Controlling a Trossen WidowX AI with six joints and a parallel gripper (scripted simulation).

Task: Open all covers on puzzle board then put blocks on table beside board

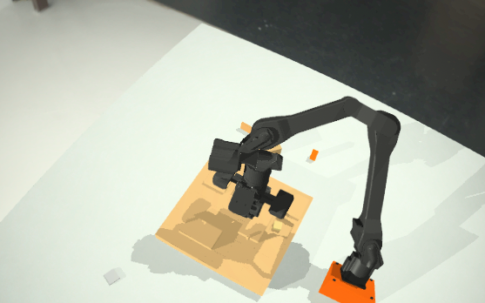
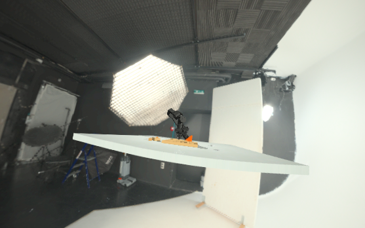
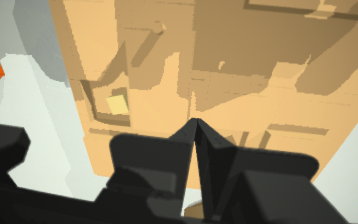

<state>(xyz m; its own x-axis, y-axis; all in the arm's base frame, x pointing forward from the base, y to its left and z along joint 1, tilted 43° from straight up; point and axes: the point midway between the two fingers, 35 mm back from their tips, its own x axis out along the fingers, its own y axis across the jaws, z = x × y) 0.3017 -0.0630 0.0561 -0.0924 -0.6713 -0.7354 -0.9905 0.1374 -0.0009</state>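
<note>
Now: the tan puzzle board 20 mm to the left of my gripper tip, 20 mm below it and 10 mm ahead of it. Round my gripper tip: orange block: 240 mm to the right, 100 mm behind, 20 mm below; then tan bar: 250 mm to the right, 100 mm ahead, 20 mm below; then tan box: 210 mm to the right, 30 mm ahead, 20 mm below.
</note>
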